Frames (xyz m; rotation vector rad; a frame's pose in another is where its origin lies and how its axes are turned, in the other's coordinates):
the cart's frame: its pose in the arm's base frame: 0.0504 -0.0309 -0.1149 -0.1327 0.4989 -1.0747
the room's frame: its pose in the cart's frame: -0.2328 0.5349 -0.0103 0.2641 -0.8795 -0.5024
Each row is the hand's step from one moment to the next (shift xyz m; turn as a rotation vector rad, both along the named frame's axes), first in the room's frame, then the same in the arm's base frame.
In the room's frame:
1: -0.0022 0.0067 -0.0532 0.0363 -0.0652 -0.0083
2: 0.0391 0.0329 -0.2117 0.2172 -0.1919 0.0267
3: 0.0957 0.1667 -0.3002 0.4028 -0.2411 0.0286
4: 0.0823 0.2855 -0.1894 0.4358 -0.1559 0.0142
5: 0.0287 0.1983 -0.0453 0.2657 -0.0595 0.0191
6: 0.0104 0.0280 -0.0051 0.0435 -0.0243 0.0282
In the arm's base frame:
1: 0.0082 -0.0292 -0.0443 -0.0617 -0.0395 0.0162
2: 0.0429 -0.1539 -0.1480 -0.1745 -0.1745 0.1544
3: 0.1837 -0.2404 -0.1886 -0.2085 -0.3262 0.2670
4: 0.2973 -0.1540 -0.1099 -0.1205 -0.3540 0.2731
5: 0.2014 -0.0331 -0.0237 -0.0384 -0.2066 0.1742
6: 0.0289 -0.0090 0.0015 -0.0216 -0.0202 0.0490

